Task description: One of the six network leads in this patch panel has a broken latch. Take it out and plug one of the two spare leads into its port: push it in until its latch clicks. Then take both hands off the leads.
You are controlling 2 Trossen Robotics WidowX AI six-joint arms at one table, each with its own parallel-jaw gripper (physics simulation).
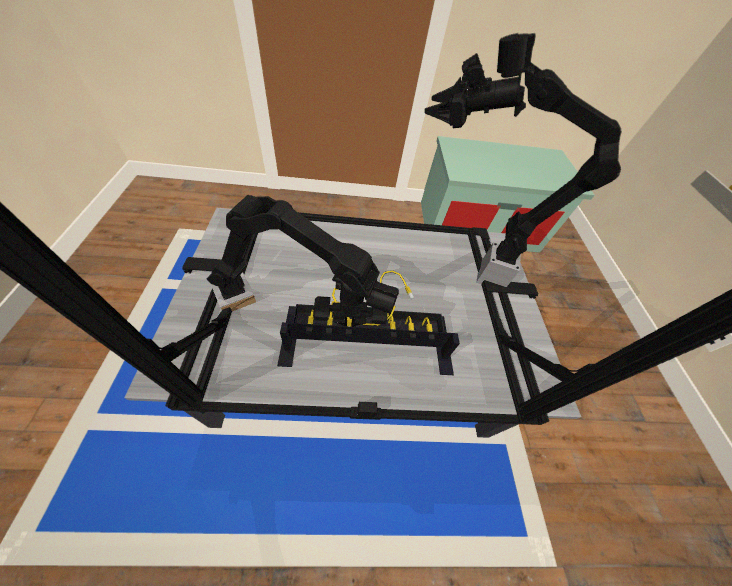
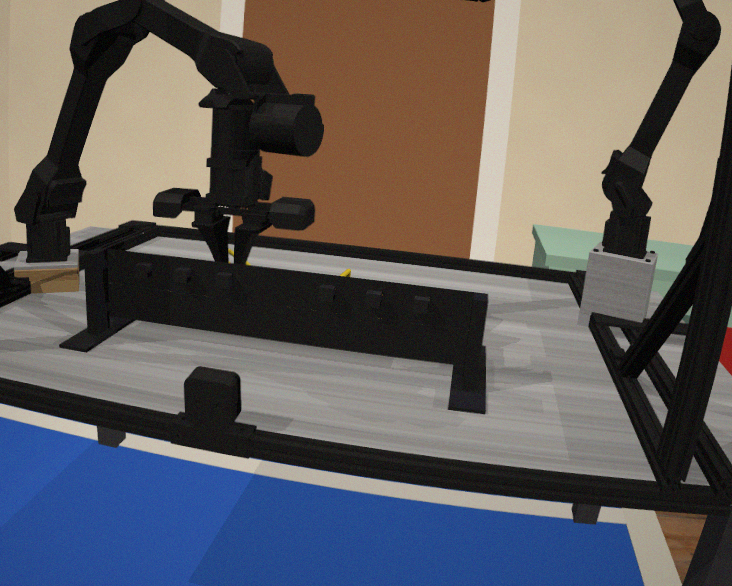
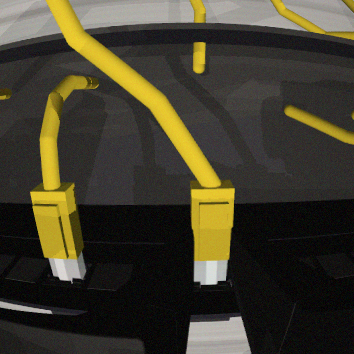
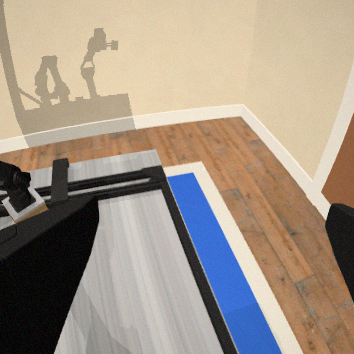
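Pixels of known places: left gripper, fingertip midpoint: (image 1: 349, 325) (image 2: 231, 278) (image 3: 209, 236); right gripper, fingertip midpoint: (image 1: 428, 104) (image 4: 219, 212); left arm's base, origin of the base link: (image 1: 231, 288) (image 2: 47, 257) (image 4: 21, 200); right arm's base, origin of the base link: (image 1: 506, 255) (image 2: 625, 252).
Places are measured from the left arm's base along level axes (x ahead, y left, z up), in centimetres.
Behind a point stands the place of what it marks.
Note:
The black patch panel (image 1: 317, 335) {z 0.5, x 15.6, y -27.3 cm} (image 2: 317, 314) {z 1.6, x 32.5, y -38.1 cm} (image 3: 105, 147) stands across the middle of the table, with several yellow leads plugged into its top. My left gripper (image 1: 361, 315) (image 2: 229, 255) {z 4.2, x 23.9, y -30.6 cm} (image 3: 209, 236) {z 4.2, x 23.9, y -30.6 cm} reaches straight down onto the panel. It is shut on a yellow lead's plug (image 3: 212, 219) {z 5.0, x 24.4, y -29.6 cm}, whose clear tip sits in a port. A neighbouring lead (image 3: 57, 221) {z 5.1, x 20.2, y -27.0 cm} is plugged in to its left. A loose yellow lead (image 1: 408, 288) {z -3.1, x 51.7, y -24.2 cm} (image 2: 344, 271) {z 5.0, x 37.8, y -32.3 cm} lies on the table behind the panel. My right gripper (image 1: 438, 111) {z 46.1, x 59.6, y -3.9 cm} is open and empty, high above the table's back right.
A green cabinet (image 1: 503, 174) with red panels stands behind the table at the right. A grey mount block (image 1: 500, 271) {z 4.4, x 80.0, y -36.9 cm} (image 2: 616, 285) {z 3.0, x 80.1, y -37.1 cm} carries the right arm. Black frame rails (image 1: 352, 409) {z -4.9, x 14.3, y -49.0 cm} (image 2: 422, 465) {z -5.0, x 34.0, y -63.0 cm} edge the table, and slanted struts cross both front corners.

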